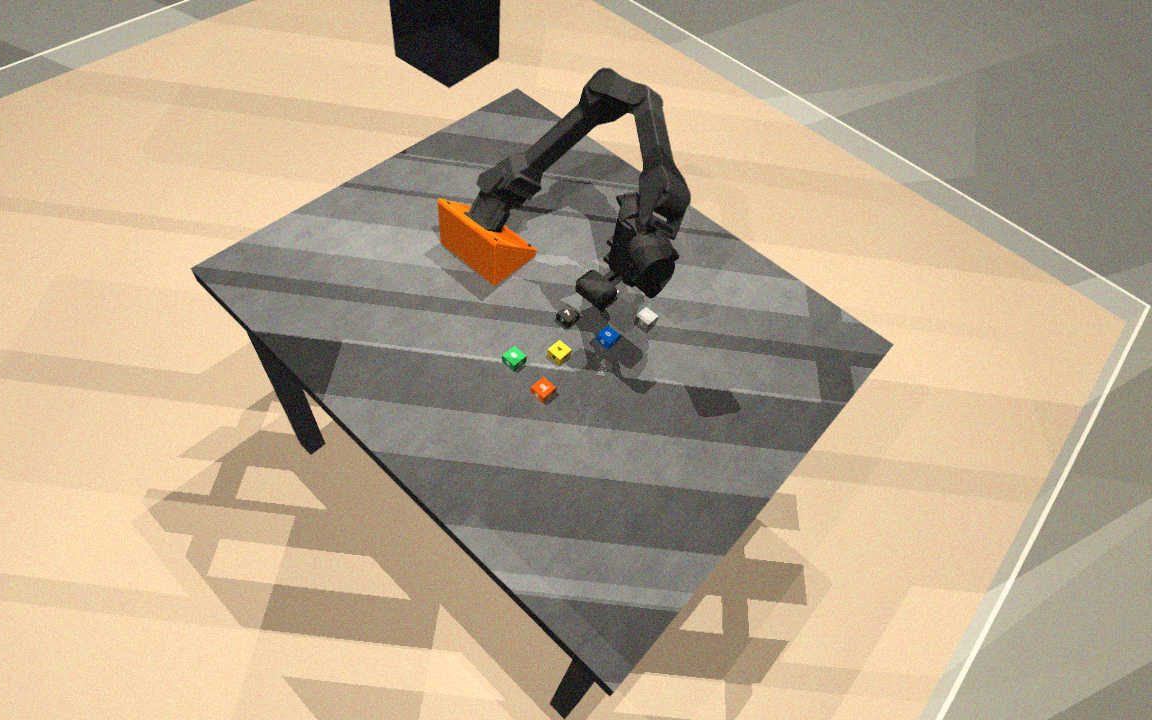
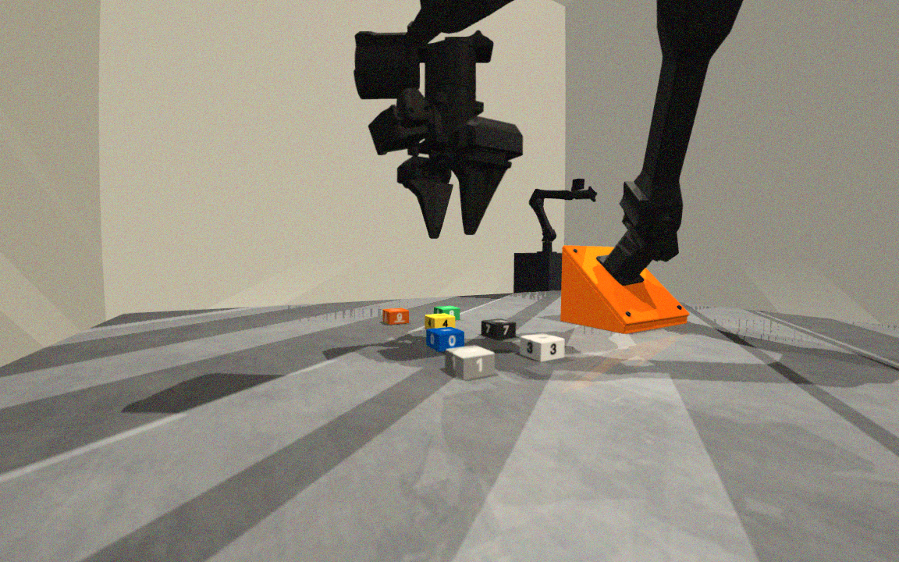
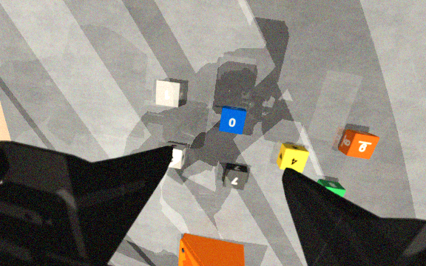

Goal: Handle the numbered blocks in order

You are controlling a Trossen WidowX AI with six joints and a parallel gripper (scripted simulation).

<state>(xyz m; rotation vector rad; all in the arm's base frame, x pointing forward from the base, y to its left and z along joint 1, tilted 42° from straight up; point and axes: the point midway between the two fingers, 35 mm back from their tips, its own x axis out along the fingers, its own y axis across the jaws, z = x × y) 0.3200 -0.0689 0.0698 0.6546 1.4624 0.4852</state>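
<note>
Now: the blue 0 block 11 cm below my gripper tip. From my gripper tip the other things lie so: white 3 block 6 cm behind, 8 cm to the left, 11 cm below; black 7 block 9 cm behind, 2 cm to the right, 11 cm below; grey 1 block 4 cm ahead, 9 cm to the left, 11 cm below.
</note>
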